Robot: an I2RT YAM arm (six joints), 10 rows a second.
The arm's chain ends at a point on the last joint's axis. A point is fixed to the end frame.
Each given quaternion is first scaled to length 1.
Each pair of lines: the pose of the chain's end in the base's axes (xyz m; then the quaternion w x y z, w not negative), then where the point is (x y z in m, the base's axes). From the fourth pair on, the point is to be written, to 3 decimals.
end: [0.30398, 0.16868, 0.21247, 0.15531, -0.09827, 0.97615, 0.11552]
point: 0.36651 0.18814 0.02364
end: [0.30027, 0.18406, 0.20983, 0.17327, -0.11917, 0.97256, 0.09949]
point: 0.37053 0.19939 0.02336
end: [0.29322, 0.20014, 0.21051, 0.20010, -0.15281, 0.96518, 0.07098]
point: 0.37545 0.20851 0.02854
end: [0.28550, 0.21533, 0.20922, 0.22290, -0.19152, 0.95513, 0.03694]
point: 0.379 0.216 0.033
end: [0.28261, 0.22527, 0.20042, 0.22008, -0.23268, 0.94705, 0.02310]
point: 0.377 0.225 0.024
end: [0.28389, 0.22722, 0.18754, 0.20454, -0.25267, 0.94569, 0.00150]
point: 0.375 0.220 0.010
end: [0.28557, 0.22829, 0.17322, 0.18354, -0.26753, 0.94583, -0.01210]
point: 0.371 0.215 -0.007
